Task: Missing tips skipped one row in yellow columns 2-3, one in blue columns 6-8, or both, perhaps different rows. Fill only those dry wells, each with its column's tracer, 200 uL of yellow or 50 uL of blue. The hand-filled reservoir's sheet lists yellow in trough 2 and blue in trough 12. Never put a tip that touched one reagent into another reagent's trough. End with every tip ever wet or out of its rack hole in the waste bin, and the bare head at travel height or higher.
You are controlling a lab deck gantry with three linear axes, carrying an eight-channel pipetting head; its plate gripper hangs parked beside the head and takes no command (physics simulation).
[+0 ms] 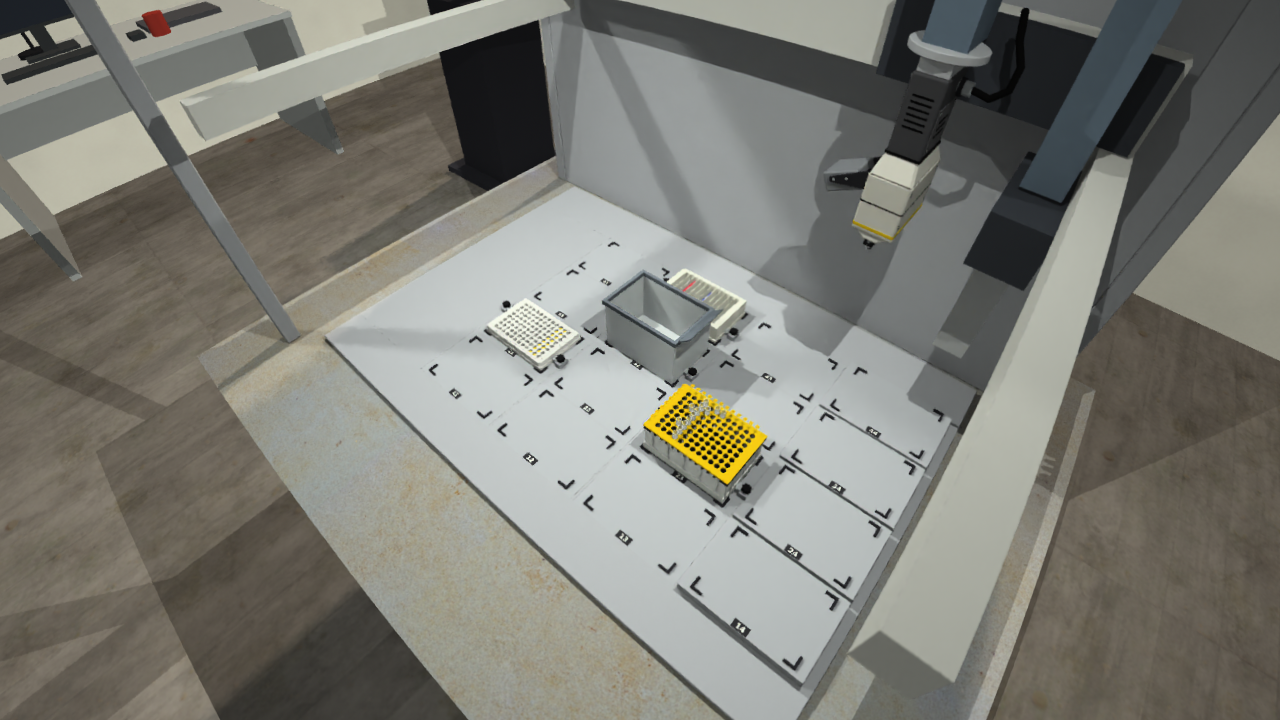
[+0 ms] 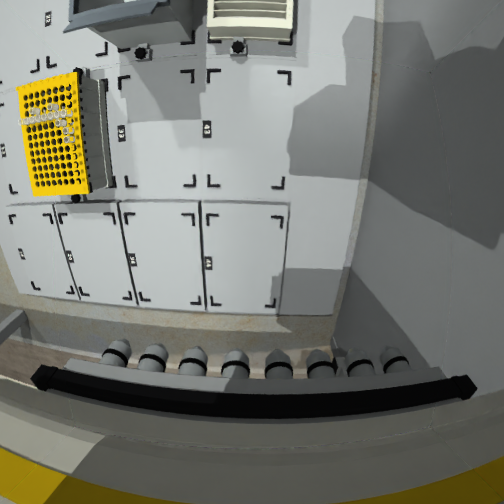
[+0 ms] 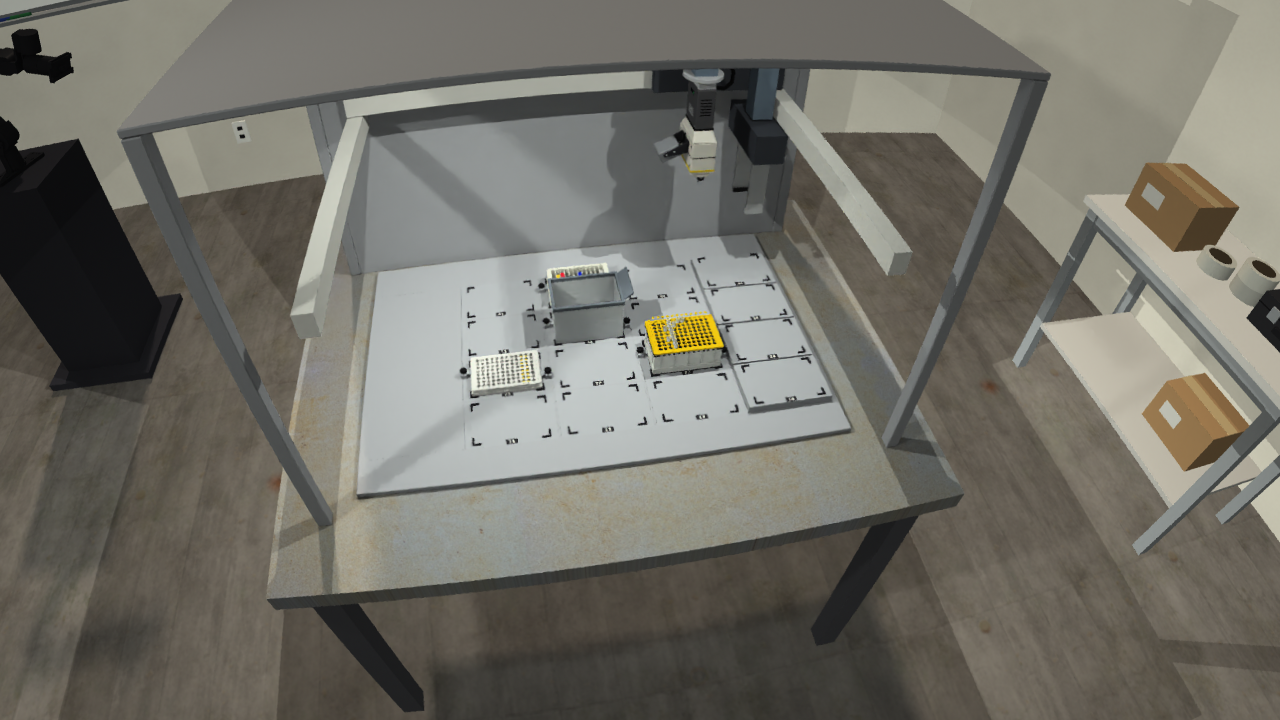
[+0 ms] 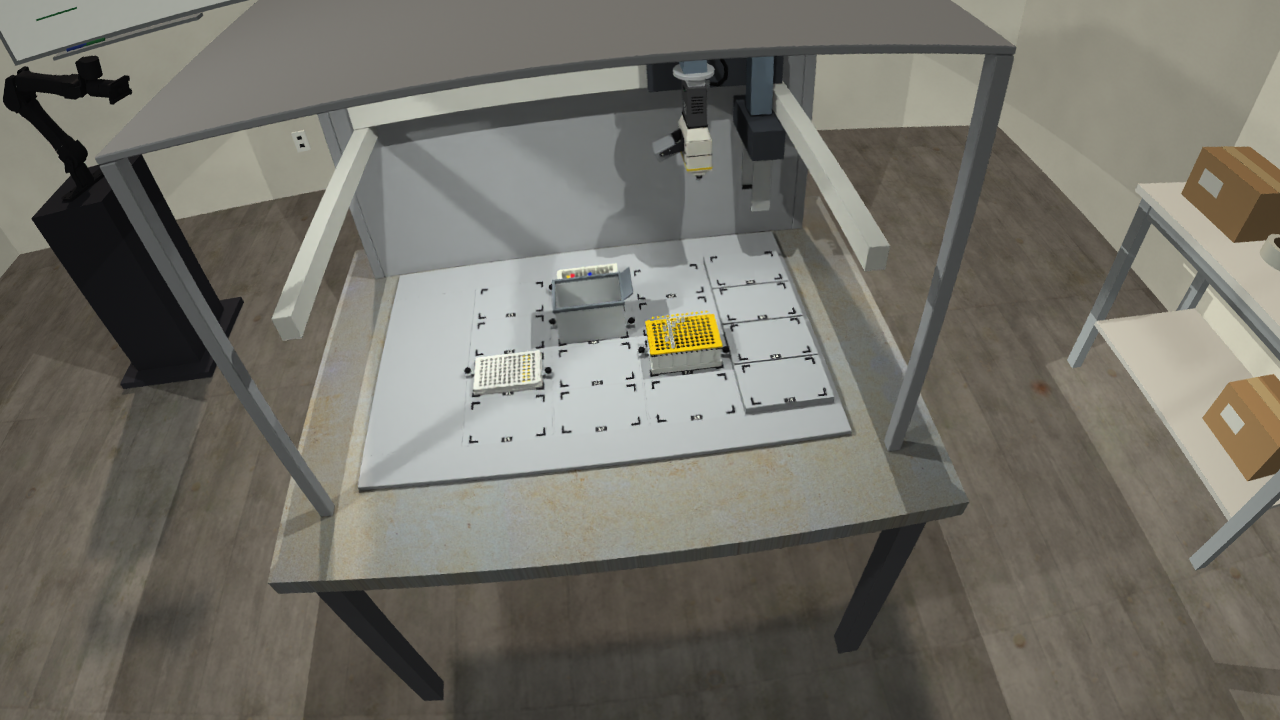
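Note:
The pipetting head [image 1: 895, 192] [image 3: 700, 147] [image 4: 697, 143] hangs high at the back right; its nozzles [image 2: 235, 364] show no tips. The parked plate gripper [image 3: 747, 198] [image 4: 752, 195] hangs right of it, its finger gap unclear. The yellow tip rack [image 1: 729, 454] [image 2: 55, 160] [image 3: 684, 335] [image 4: 683, 334] has clear tips in some holes; many holes are dark. The white well plate [image 1: 532, 331] [image 3: 506, 372] [image 4: 508, 371] shows yellow in some right-hand wells; single wells are too small to read. The cream reservoir [image 1: 732, 311] [image 2: 250, 30] shows red and blue, partly behind the grey waste bin [image 1: 644, 344] [image 2: 150, 30] [image 3: 586, 324] [image 4: 592, 325].
Low side walls of the bin rise above the plate and rack. Raised deck panels [image 1: 778, 582] [image 2: 245, 250] lie at the right. A grey back wall [image 1: 716, 170] stands behind the deck. Frame posts [image 3: 966, 259] [image 4: 953, 250] and side rails [image 3: 331, 232] [image 4: 326, 237] surround it.

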